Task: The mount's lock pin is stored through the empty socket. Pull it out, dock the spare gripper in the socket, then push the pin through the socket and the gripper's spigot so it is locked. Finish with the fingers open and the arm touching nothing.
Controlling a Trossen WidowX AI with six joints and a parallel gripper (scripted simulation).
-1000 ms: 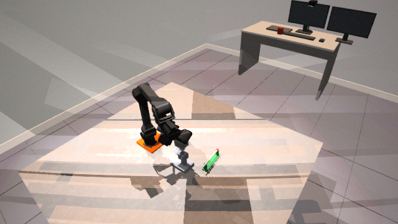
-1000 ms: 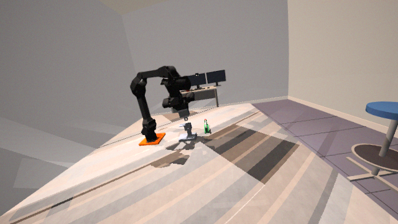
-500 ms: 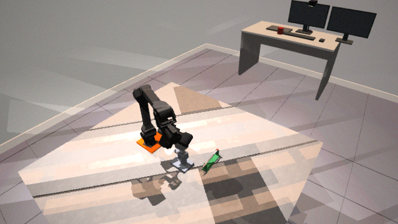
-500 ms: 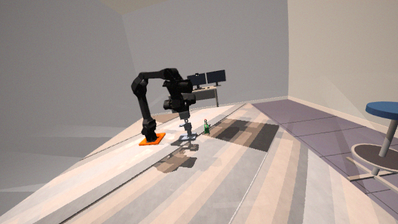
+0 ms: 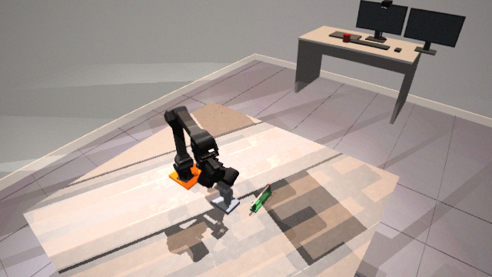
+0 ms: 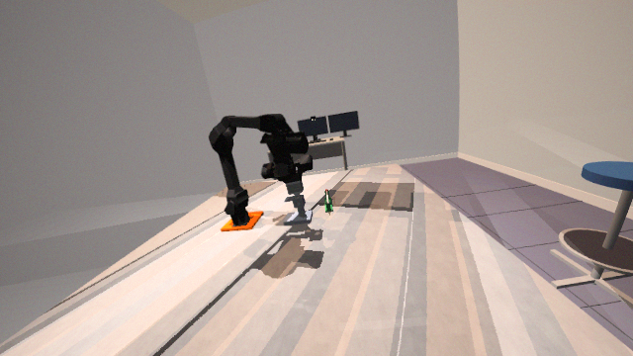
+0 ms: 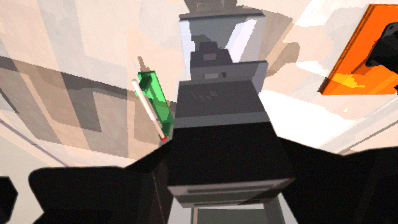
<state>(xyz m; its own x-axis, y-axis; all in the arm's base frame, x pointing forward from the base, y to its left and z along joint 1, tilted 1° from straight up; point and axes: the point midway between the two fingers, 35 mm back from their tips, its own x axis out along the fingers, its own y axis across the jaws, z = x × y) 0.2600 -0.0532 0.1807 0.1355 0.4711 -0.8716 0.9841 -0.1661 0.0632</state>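
Right now the green rack is 13 cm ahead of my gripper tip, 8 cm to the left of it and 14 cm below it. Also, from my gripper tip: spare gripper (1 cm to the right, 1 cm below); then grey mount (1 cm behind, 11 cm below).
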